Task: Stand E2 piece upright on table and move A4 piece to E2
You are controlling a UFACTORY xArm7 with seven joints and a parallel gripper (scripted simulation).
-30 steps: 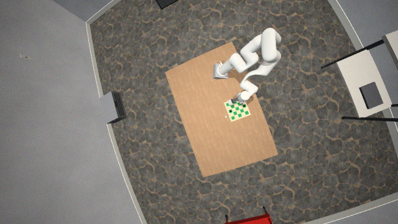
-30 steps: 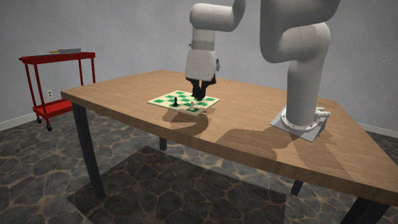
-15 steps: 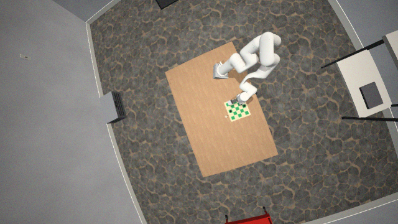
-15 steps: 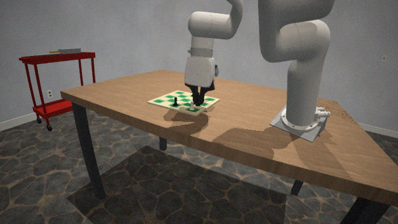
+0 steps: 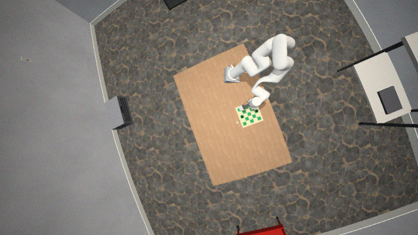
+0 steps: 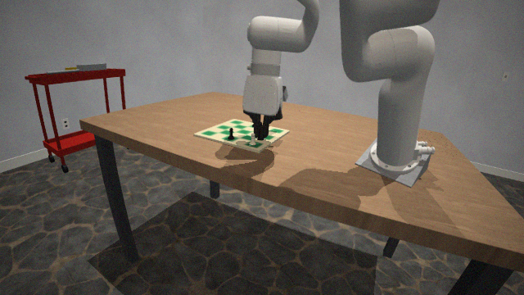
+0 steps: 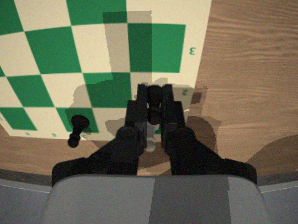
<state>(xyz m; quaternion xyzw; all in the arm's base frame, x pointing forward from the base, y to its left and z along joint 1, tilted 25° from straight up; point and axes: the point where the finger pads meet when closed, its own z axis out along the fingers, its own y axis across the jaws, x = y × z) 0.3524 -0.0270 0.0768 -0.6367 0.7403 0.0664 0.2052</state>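
Now: the white pawn 1 cm ahead of my hand, 4 cm to the left of it and 2 cm below it. The rest, counted from my hand: black piece 7 cm ahead, 12 cm to the right, 1 cm below; then cream chessboard 7 cm ahead, 5 cm to the right, 3 cm below; then white piece 9 cm ahead, 19 cm to the right, 1 cm below.
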